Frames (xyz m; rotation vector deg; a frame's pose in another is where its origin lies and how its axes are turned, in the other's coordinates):
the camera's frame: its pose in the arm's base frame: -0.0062 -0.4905 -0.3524 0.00 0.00 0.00
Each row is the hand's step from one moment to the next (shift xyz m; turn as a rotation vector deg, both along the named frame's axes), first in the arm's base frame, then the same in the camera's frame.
Working: the arm's base frame: its pose in the camera's frame: 0.0062 0.4905 0.3524 0.00 0.00 0.00

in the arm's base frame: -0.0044 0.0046 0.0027 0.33 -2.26 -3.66
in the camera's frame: -0.0044 0.0046 0.0027 0.33 -2.26 -3.66
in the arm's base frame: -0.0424 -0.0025 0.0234 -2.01 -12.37 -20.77
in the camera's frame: -0.0424 -0.0025 0.0234 -2.01 -12.37 -20.77
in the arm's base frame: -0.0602 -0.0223 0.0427 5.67 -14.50 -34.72
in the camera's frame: -0.0602 -0.0223 0.0427 5.67 -14.50 -34.72
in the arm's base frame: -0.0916 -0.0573 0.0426 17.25 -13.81 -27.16
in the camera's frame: -0.0916 -0.0573 0.0426 17.25 -13.81 -27.16
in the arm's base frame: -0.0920 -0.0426 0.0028 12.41 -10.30 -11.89
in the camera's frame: -0.0920 -0.0426 0.0028 12.41 -10.30 -11.89
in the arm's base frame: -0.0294 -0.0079 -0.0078 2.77 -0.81 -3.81
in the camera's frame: -0.0294 -0.0079 -0.0078 2.77 -0.81 -3.81
